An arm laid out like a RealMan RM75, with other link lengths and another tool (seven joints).
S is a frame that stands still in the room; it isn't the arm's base.
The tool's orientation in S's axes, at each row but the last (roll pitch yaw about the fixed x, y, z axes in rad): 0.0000 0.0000 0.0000; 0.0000 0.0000 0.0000; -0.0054 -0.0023 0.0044; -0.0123 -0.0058 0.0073; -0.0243 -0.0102 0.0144
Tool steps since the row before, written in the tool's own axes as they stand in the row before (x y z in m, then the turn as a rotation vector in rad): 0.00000 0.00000 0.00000 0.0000 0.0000 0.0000; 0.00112 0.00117 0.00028 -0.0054 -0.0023 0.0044; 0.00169 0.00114 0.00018 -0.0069 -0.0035 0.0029; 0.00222 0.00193 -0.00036 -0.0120 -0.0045 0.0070; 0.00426 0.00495 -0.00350 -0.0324 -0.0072 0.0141
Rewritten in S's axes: 0.00000 0.00000 0.00000 0.0000 0.0000 0.0000; 0.00112 0.00117 0.00028 -0.0054 -0.0023 0.0044; 0.00168 0.00115 0.00018 -0.0069 -0.0035 0.0029; 0.00221 0.00194 -0.00037 -0.0120 -0.0045 0.0070; 0.00423 0.00492 -0.00358 -0.0324 -0.0073 0.0139
